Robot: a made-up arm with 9 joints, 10 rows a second.
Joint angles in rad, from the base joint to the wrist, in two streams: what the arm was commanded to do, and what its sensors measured. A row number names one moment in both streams.
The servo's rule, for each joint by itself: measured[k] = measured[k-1] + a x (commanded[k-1-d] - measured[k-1]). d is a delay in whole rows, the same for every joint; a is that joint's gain. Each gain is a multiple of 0.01, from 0.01 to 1. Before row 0 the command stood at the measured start. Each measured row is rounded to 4 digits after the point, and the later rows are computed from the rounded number. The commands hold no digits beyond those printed.
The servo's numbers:
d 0
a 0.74 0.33 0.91 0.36 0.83 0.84 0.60 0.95 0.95
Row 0, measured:
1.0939 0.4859 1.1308 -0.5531 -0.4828 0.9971 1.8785 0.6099 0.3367
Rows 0 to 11, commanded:
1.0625 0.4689 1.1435 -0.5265 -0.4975 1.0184 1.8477 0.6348 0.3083
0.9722 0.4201 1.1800 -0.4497 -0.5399 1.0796 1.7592 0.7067 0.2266
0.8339 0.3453 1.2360 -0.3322 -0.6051 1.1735 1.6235 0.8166 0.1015
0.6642 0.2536 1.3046 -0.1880 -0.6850 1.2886 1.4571 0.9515 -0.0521
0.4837 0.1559 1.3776 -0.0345 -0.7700 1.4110 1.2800 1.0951 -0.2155
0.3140 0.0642 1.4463 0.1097 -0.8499 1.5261 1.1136 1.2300 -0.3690
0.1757 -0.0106 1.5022 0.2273 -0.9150 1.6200 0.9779 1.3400 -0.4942
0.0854 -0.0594 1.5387 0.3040 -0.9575 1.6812 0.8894 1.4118 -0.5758
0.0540 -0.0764 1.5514 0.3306 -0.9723 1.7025 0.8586 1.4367 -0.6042
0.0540 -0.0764 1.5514 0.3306 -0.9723 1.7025 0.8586 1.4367 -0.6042
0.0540 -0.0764 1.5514 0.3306 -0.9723 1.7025 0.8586 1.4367 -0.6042
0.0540 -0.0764 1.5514 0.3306 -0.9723 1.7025 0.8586 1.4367 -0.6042
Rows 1 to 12, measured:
1.0707 0.4803 1.1424 -0.5435 -0.4950 1.0150 1.8600 0.6336 0.3097
0.9978 0.4604 1.1766 -0.5097 -0.5323 1.0693 1.7995 0.7030 0.2308
0.8765 0.4224 1.2307 -0.4458 -0.5927 1.1568 1.6939 0.8109 0.1080
0.7194 0.3667 1.2979 -0.3530 -0.6693 1.2675 1.5518 0.9445 -0.0441
0.5450 0.2971 1.3704 -0.2383 -0.7529 1.3880 1.3887 1.0876 -0.2069
0.3741 0.2202 1.4395 -0.1130 -0.8334 1.5040 1.2236 1.2229 -0.3609
0.2273 0.1440 1.4966 0.0095 -0.9011 1.6014 1.0762 1.3341 -0.4875
0.1223 0.0769 1.5349 0.1155 -0.9479 1.6684 0.9641 1.4079 -0.5714
0.0718 0.0263 1.5499 0.1929 -0.9682 1.6970 0.9008 1.4353 -0.6026
0.0586 -0.0076 1.5513 0.2425 -0.9716 1.7016 0.8755 1.4366 -0.6041
0.0552 -0.0303 1.5514 0.2742 -0.9722 1.7024 0.8654 1.4367 -0.6042
0.0543 -0.0455 1.5514 0.2945 -0.9723 1.7025 0.8613 1.4367 -0.6042

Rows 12 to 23, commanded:
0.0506 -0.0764 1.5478 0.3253 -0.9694 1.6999 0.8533 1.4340 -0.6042
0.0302 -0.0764 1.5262 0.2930 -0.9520 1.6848 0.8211 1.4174 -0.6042
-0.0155 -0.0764 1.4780 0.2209 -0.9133 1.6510 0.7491 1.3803 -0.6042
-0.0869 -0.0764 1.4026 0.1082 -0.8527 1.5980 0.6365 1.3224 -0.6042
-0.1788 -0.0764 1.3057 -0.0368 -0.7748 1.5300 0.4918 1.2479 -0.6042
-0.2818 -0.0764 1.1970 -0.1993 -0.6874 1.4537 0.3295 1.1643 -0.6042
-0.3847 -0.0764 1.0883 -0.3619 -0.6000 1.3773 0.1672 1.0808 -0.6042
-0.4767 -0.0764 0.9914 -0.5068 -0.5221 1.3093 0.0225 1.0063 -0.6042
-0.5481 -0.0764 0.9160 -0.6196 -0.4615 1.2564 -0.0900 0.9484 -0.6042
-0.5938 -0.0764 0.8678 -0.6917 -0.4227 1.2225 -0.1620 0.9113 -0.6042
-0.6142 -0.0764 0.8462 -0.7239 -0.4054 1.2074 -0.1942 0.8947 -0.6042
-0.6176 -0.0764 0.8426 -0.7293 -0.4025 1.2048 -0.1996 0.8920 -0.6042
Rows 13 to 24, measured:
0.0516 -0.0557 1.5481 0.3056 -0.9699 1.7003 0.8565 1.4341 -0.6042
0.0358 -0.0625 1.5282 0.3011 -0.9550 1.6873 0.8353 1.4182 -0.6042
-0.0022 -0.0671 1.4825 0.2722 -0.9204 1.6568 0.7836 1.3822 -0.6042
-0.0649 -0.0702 1.4098 0.2132 -0.8642 1.6074 0.6953 1.3254 -0.6042
-0.1492 -0.0722 1.3151 0.1232 -0.7900 1.5424 0.5732 1.2518 -0.6042
-0.2473 -0.0736 1.2076 0.0071 -0.7048 1.4679 0.4270 1.1687 -0.6042
-0.3490 -0.0745 1.0990 -0.1257 -0.6178 1.3918 0.2711 1.0852 -0.6042
-0.4435 -0.0751 1.0011 -0.2629 -0.5384 1.3225 0.1219 1.0102 -0.6042
-0.5209 -0.0755 0.9237 -0.3913 -0.4746 1.2670 -0.0052 0.9515 -0.6042
-0.5748 -0.0758 0.8728 -0.4994 -0.4315 1.2296 -0.0993 0.9133 -0.6042
-0.6040 -0.0760 0.8486 -0.5802 -0.4098 1.2110 -0.1562 0.8956 -0.6042
-0.6141 -0.0761 0.8431 -0.6339 -0.4037 1.2058 -0.1822 0.8922 -0.6042

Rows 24 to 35, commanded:
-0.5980 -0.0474 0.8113 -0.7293 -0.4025 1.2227 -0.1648 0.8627 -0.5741
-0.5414 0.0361 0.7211 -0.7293 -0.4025 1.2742 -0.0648 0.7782 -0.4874
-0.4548 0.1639 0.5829 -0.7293 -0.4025 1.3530 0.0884 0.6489 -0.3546
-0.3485 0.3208 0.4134 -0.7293 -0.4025 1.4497 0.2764 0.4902 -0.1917
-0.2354 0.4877 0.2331 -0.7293 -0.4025 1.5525 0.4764 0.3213 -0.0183
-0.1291 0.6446 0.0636 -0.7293 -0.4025 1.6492 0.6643 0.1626 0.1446
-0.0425 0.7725 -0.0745 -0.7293 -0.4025 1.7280 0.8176 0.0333 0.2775
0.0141 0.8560 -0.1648 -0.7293 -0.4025 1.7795 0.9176 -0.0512 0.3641
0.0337 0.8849 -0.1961 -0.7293 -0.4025 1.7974 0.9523 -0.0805 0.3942
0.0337 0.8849 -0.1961 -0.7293 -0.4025 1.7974 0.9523 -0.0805 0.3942
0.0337 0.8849 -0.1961 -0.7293 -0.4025 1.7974 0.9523 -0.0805 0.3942
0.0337 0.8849 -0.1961 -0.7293 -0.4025 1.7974 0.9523 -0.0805 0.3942
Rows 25 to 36, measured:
-0.6022 -0.0666 0.8142 -0.6682 -0.4027 1.2200 -0.1718 0.8642 -0.5756
-0.5572 -0.0327 0.7295 -0.6902 -0.4025 1.2655 -0.1076 0.7825 -0.4918
-0.4814 0.0322 0.5961 -0.7043 -0.4025 1.3390 0.0100 0.6556 -0.3615
-0.3831 0.1274 0.4298 -0.7133 -0.4025 1.4320 0.1698 0.4985 -0.2002
-0.2738 0.2463 0.2508 -0.7191 -0.4025 1.5332 0.3538 0.3302 -0.0274
-0.1667 0.3777 0.0804 -0.7228 -0.4025 1.6306 0.5401 0.1710 0.1360
-0.0748 0.5080 -0.0606 -0.7251 -0.4025 1.7124 0.7066 0.0402 0.2704
-0.0090 0.6228 -0.1554 -0.7266 -0.4025 1.7688 0.8332 -0.0466 0.3594
0.0226 0.7093 -0.1924 -0.7276 -0.4025 1.7928 0.9047 -0.0788 0.3925
0.0308 0.7672 -0.1958 -0.7282 -0.4025 1.7967 0.9333 -0.0804 0.3941
0.0329 0.8060 -0.1961 -0.7286 -0.4025 1.7973 0.9447 -0.0805 0.3942
0.0335 0.8320 -0.1961 -0.7289 -0.4025 1.7974 0.9493 -0.0805 0.3942

